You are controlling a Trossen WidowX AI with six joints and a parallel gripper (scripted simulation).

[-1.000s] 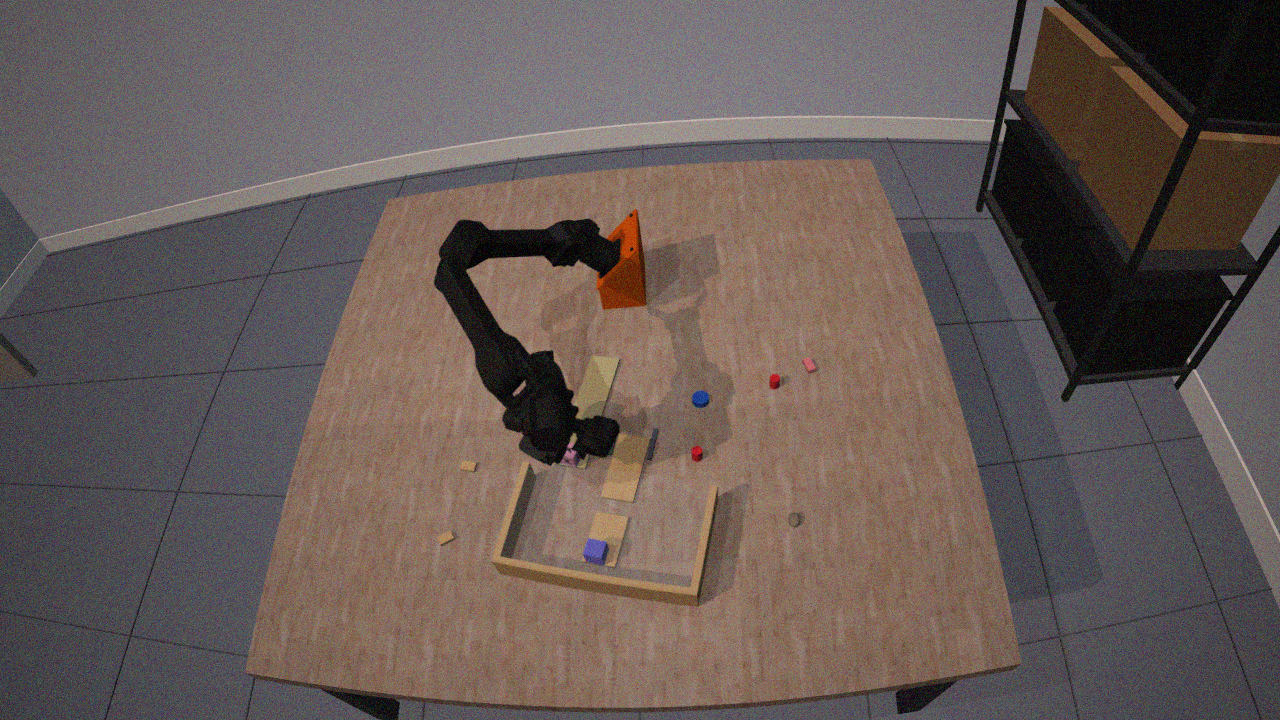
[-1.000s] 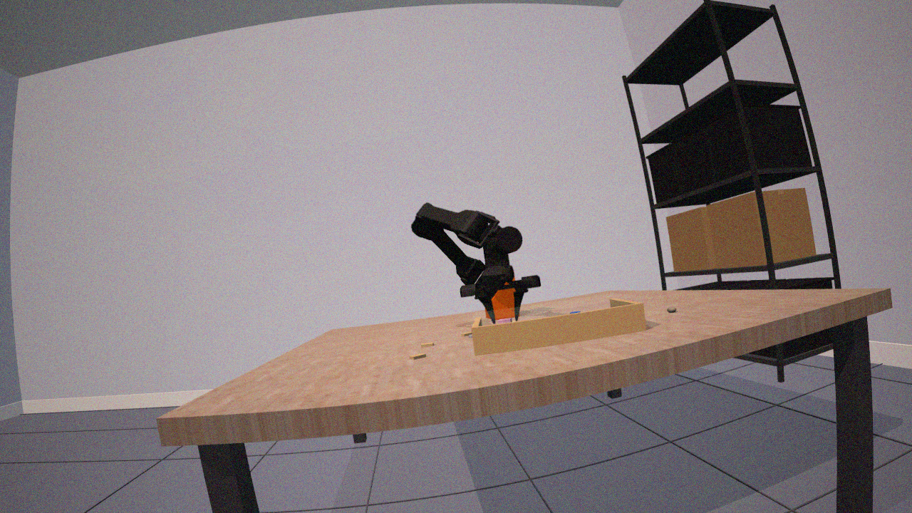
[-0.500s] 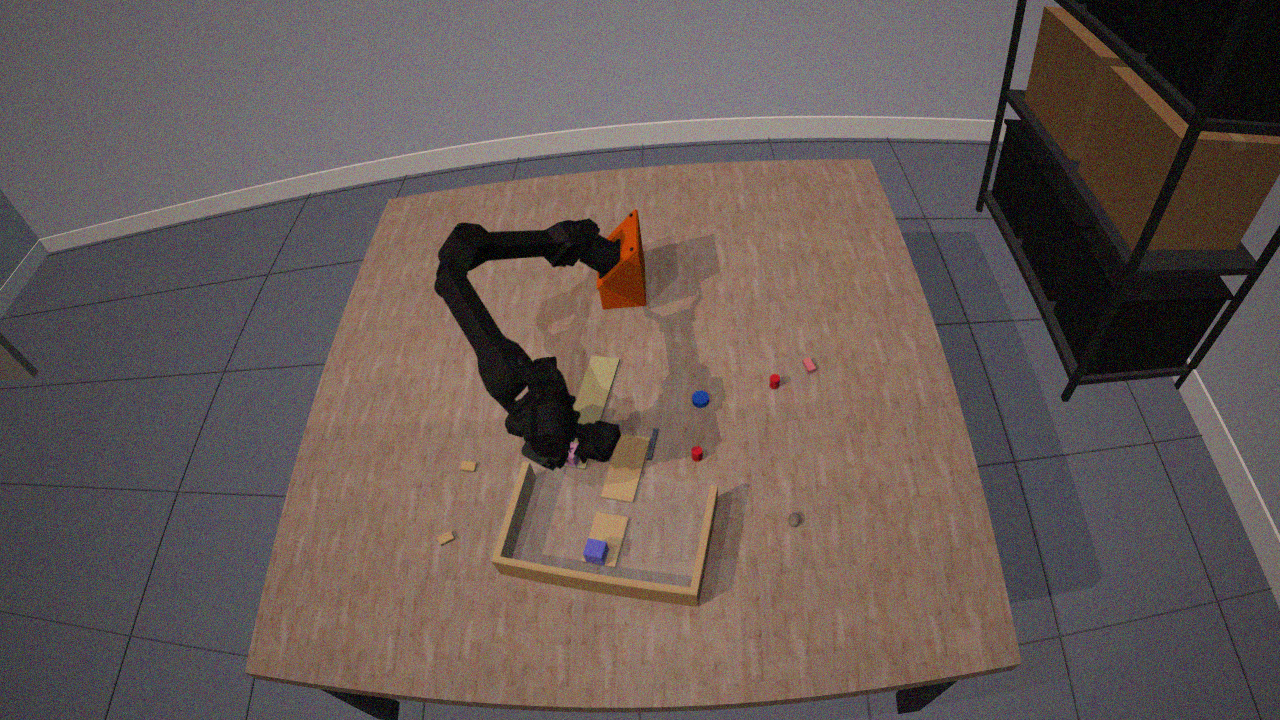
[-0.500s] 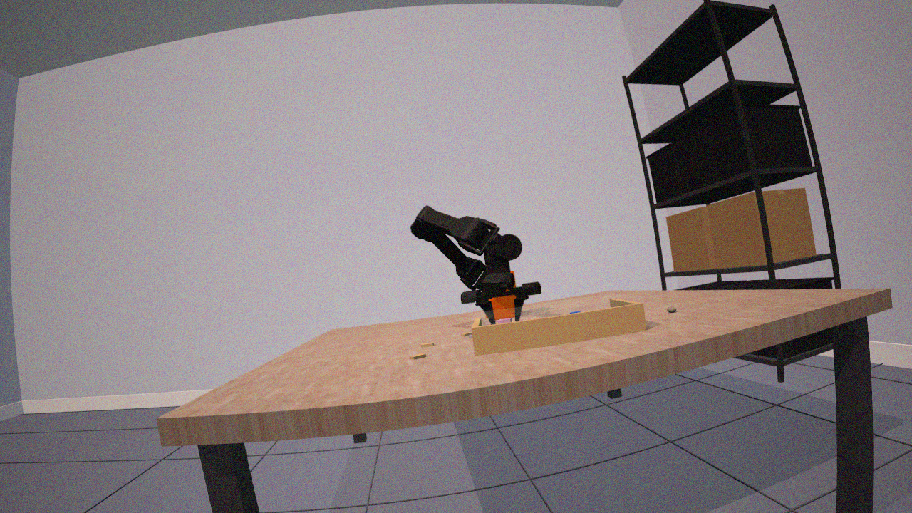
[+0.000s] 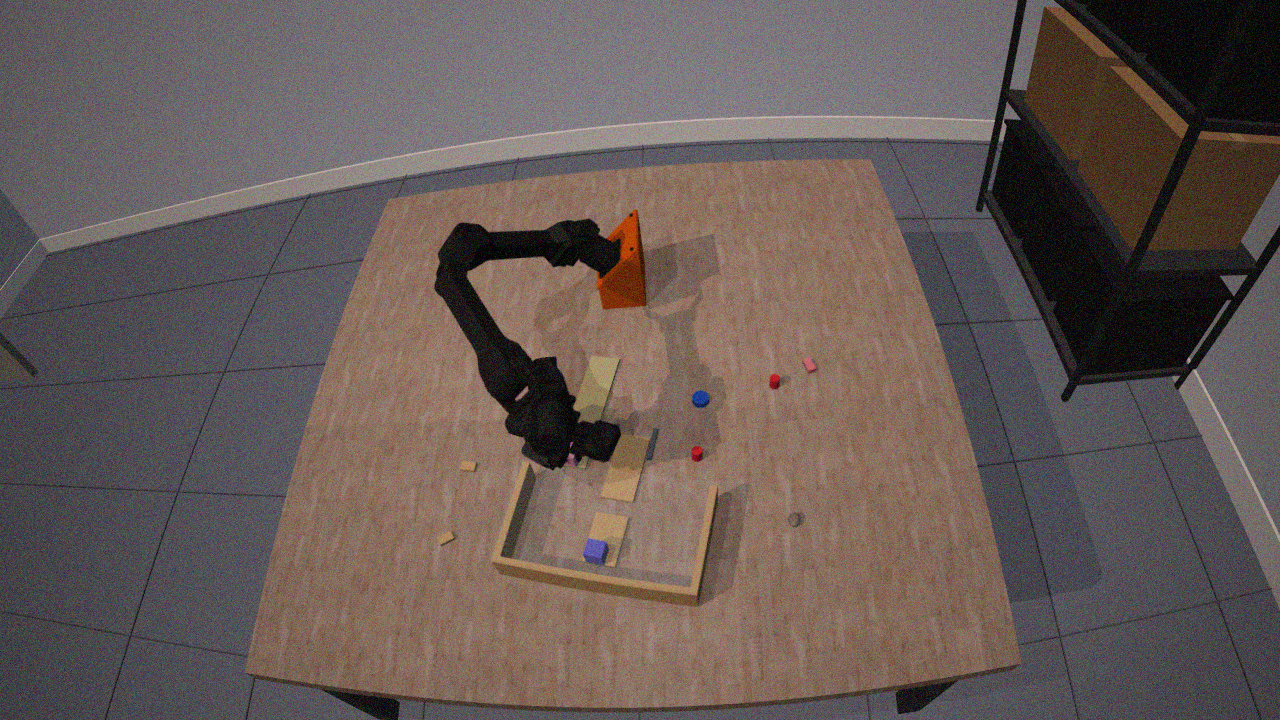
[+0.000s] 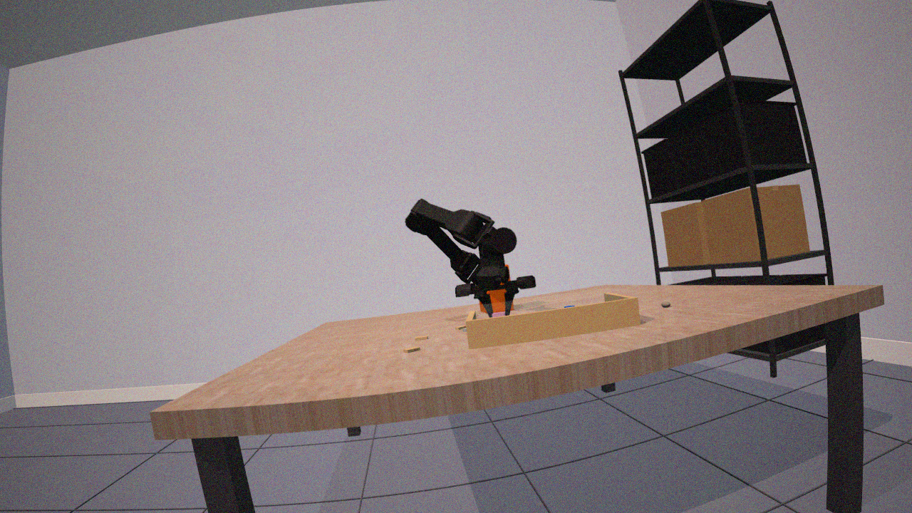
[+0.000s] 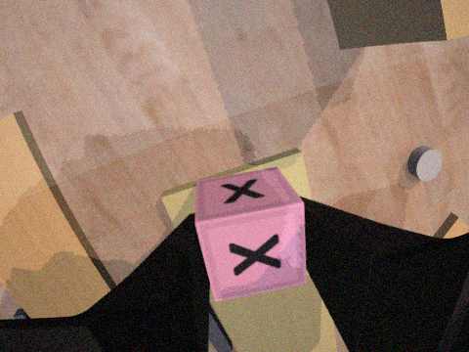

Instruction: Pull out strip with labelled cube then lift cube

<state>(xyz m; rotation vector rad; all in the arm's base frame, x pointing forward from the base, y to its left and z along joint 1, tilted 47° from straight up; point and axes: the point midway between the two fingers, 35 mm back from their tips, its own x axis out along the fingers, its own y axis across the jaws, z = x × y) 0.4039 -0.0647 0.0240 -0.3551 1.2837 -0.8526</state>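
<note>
My gripper tip is now 110 mm past the strip, 20 mm to the right of it and 10 mm above it. Also, from my gripper tip: small grey disc 30 mm behind, 80 mm to the right, 10 mm below; then grey pebble 140 mm ahead, 370 mm to the left, 10 mm below; then blue disc 120 mm behind, 220 mm to the left, 10 mm below.
</note>
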